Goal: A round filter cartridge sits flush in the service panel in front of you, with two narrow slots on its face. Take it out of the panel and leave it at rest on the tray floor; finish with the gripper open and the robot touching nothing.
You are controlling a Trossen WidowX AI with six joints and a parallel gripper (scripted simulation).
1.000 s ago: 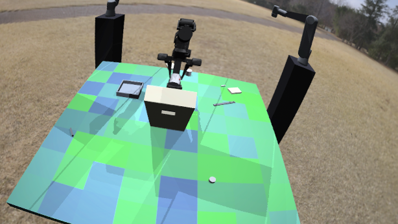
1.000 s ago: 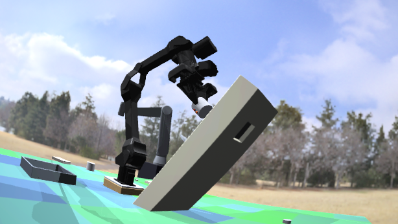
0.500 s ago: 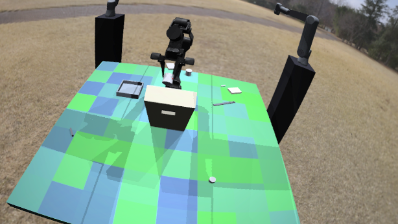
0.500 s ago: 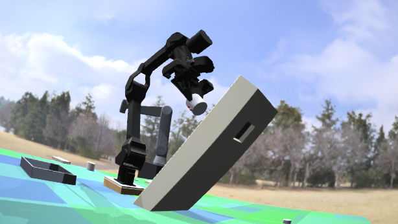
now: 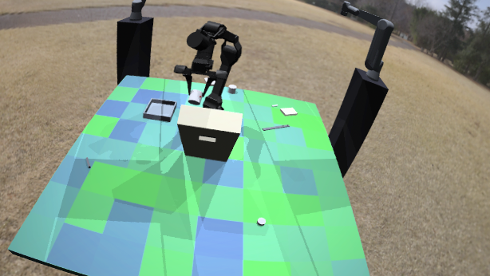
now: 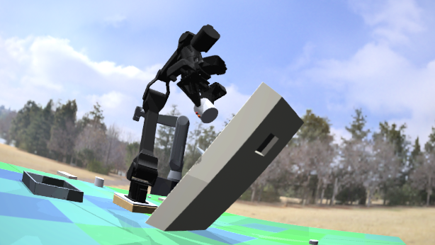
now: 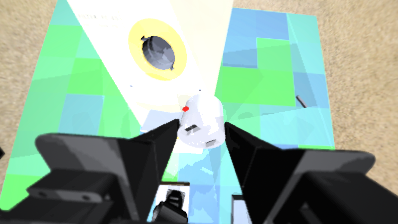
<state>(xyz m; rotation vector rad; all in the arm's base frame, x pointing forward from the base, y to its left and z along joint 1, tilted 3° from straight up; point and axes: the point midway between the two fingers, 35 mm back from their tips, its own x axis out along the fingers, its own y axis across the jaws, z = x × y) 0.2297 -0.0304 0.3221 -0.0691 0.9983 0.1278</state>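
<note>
My gripper tip is now 300 mm above the tray, 290 mm past it and 260 mm to the left of it. The rest, counted from my gripper tip: filter cartridge right at my gripper tip.
</note>
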